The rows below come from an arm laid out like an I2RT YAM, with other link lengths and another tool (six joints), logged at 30 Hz.
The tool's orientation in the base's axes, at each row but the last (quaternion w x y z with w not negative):
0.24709, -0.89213, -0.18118, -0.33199
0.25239, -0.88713, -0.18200, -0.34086
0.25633, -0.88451, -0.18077, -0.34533
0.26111, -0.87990, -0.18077, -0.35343
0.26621, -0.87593, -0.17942, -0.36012
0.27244, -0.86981, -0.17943, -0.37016
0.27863, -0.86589, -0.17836, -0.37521
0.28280, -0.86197, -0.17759, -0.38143
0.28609, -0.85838, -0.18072, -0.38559
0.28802, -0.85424, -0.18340, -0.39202
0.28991, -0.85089, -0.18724, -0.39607
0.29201, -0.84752, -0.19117, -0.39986
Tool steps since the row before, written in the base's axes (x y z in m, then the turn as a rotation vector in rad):
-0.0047, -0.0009, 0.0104, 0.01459, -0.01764, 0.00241
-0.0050, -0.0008, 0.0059, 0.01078, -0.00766, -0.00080
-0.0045, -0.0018, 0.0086, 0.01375, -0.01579, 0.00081
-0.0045, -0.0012, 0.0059, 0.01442, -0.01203, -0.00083
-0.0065, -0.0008, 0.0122, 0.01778, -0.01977, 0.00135
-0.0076, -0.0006, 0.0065, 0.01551, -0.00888, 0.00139
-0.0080, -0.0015, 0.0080, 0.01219, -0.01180, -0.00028
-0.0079, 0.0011, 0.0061, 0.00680, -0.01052, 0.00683
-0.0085, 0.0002, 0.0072, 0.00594, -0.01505, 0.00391
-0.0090, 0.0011, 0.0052, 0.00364, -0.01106, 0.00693
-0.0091, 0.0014, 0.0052, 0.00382, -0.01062, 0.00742
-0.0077, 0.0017, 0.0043, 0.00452, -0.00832, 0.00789
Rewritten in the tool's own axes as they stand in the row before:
0.0036, -0.0049, -0.0097, 0.00925, 0.02067, -0.00415
0.0005, -0.0037, -0.0068, 0.00585, 0.01177, 0.00166
0.0027, -0.0036, -0.0088, 0.00789, 0.01925, -0.00252
0.0010, -0.0033, -0.0067, 0.00767, 0.01713, 0.00105
0.0044, -0.0068, -0.0113, 0.01058, 0.02424, -0.00306
-0.0003, -0.0056, -0.0083, 0.01031, 0.01449, 0.00228
0.0006, -0.0058, -0.0098, 0.00659, 0.01563, -0.00041
-0.0004, -0.0071, -0.0071, 0.00862, 0.00932, -0.00652
0.0001, -0.0072, -0.0085, 0.00543, 0.01338, -0.00828
-0.0015, -0.0075, -0.0071, 0.00668, 0.00803, -0.00863
-0.0014, -0.0079, -0.0069, 0.00722, 0.00762, -0.00850
-0.0011, -0.0071, -0.0054, 0.00822, 0.00611, -0.00685

